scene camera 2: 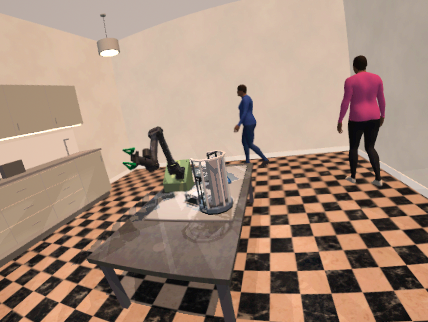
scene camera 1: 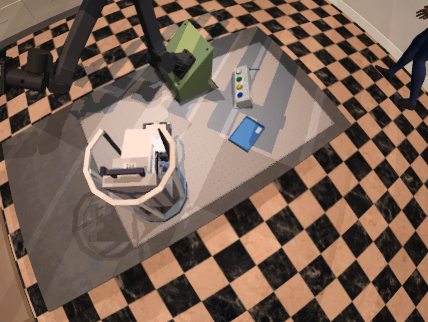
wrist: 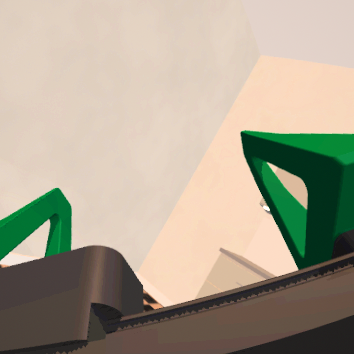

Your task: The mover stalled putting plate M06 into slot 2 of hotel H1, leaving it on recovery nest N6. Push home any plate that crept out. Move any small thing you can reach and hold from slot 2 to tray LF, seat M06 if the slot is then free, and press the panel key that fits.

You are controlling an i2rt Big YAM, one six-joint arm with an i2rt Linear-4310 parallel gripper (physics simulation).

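Places are measured from the arm's base along level axes (x back, y right, z up), in metres.
Pixels of known places: gripper, fingertip midpoint: (scene camera 2: 122,156) (wrist: 149,170); arm's base at its link origin: (scene camera 2: 180,173) (scene camera 1: 184,64).
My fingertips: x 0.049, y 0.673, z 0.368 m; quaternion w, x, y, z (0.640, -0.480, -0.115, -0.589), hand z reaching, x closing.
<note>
For each thing: its middle in the pictures, then the offset to it from my fingertips. Level surfaces: height alone.
- pale flat piece at the middle of its body: (scene camera 1: 155,138) dx -0.273, dy -0.395, dz -0.451 m
- blue tray at the middle of its body: (scene camera 1: 247,133) dx -0.445, dy -0.764, dz -0.510 m
- key panel at the middle of its body: (scene camera 1: 243,86) dx -0.233, dy -0.896, dz -0.476 m
- pale board at its surface level: dz -0.518 m
- dark table at its surface level: dz -0.531 m
My gripper (scene camera 2: 128,158) (wrist: 149,170) is open and empty, its green fingers wide apart. It is raised beyond the table's left side, away from the hotel. A white round-caged unit (scene camera 1: 132,141) (scene camera 2: 218,182), which appears to be hotel H1, stands upright on the pale board. Its slots, plates and any small thing in slot 2 cannot be made out. A pale flat piece (scene camera 1: 158,143) shows at its inner right side; I cannot tell if it is M06 on nest N6. A blue tray (scene camera 1: 246,134) with an unreadable label lies on the board. The key panel (scene camera 1: 242,100) has green, yellow and blue buttons.
The arm's green wedge base (scene camera 1: 201,60) (scene camera 2: 172,185) stands behind the hotel. The pale board (scene camera 1: 210,165) lies on the dark table (scene camera 1: 45,200) (scene camera 2: 165,250). A person in blue (scene camera 2: 246,112) and a person in pink (scene camera 2: 365,97) are on the floor beyond.
</note>
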